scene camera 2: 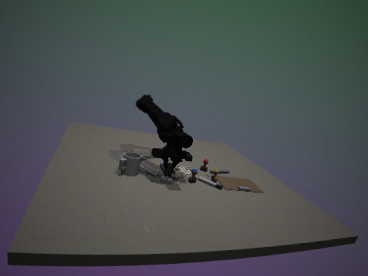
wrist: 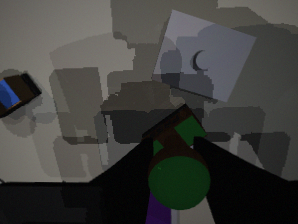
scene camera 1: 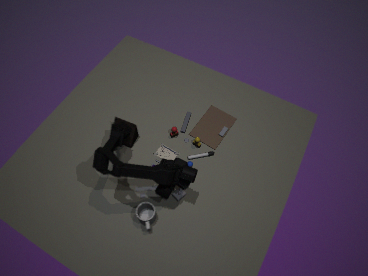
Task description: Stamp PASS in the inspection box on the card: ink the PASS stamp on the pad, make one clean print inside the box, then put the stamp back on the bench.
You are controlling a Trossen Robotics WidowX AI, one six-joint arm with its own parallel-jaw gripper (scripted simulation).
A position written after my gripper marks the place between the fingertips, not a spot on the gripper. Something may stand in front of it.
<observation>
In view: my gripper (wrist: 173, 143), a brown board (scene camera 1: 211, 129) and a grey block (wrist: 196, 55).
The wrist view misses the brown board: it is out of frame.
</observation>
